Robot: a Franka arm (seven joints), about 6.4 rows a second.
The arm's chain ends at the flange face. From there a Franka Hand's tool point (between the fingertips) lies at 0.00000 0.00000 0.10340 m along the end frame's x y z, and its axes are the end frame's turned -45 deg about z.
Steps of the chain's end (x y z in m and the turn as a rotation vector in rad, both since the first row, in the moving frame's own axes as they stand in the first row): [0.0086, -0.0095, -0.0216, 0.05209, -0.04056, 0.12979]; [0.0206, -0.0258, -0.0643, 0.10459, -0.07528, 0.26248]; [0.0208, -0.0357, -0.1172, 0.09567, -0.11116, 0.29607]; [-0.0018, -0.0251, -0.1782, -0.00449, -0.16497, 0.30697]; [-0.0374, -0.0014, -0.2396, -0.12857, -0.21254, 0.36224]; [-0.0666, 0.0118, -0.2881, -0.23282, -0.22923, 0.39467]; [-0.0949, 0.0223, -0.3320, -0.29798, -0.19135, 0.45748]
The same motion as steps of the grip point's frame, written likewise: [0.0141, -0.0073, -0.0218, 0.06551, 0.00815, 0.12979]; [0.0366, -0.0164, -0.0652, 0.12719, 0.02073, 0.26248]; [0.0411, -0.0256, -0.1183, 0.14625, -0.01095, 0.29607]; [0.0061, -0.0324, -0.1796, 0.11348, -0.11983, 0.30697]; [-0.0485, -0.0378, -0.2427, 0.05938, -0.24120, 0.36224]; [-0.0878, -0.0450, -0.2935, -0.00254, -0.32672, 0.39467]; [-0.1184, -0.0519, -0.3383, -0.07540, -0.34601, 0.45748]
